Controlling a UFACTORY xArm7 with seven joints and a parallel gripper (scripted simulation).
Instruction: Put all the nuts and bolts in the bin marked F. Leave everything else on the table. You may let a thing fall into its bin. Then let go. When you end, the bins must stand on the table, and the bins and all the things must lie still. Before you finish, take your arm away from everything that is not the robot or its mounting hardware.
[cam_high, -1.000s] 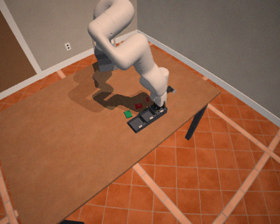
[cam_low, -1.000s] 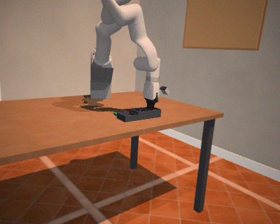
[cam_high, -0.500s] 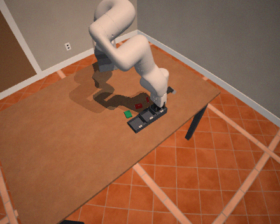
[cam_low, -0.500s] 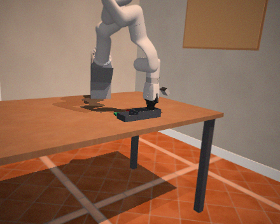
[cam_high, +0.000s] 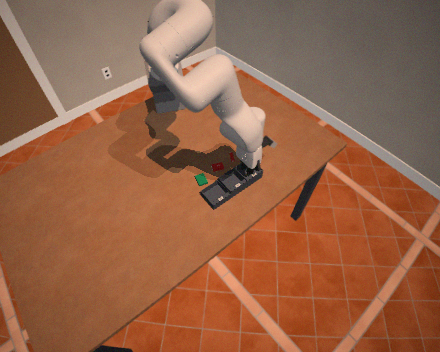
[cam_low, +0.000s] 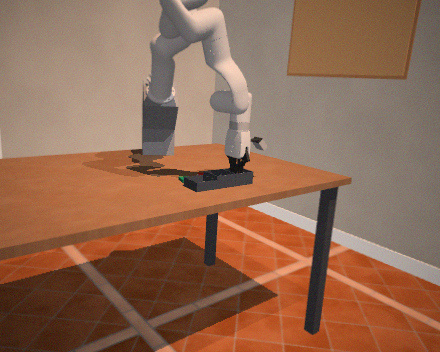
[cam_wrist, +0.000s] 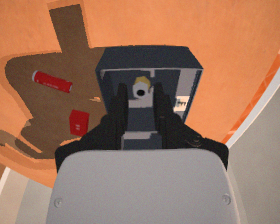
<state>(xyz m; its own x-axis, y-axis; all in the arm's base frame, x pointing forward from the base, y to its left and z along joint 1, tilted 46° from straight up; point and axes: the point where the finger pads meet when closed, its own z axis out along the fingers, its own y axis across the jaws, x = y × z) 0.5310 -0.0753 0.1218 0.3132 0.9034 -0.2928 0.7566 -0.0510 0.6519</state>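
Right now the silver nut is 3 cm below my hand. Round my hand: dark three-compartment bin row 8 cm to the right, 2 cm below, 2 cm behind; brass nut 3 cm below; red cylinder 10 cm behind, 5 cm to the left, 4 cm below.
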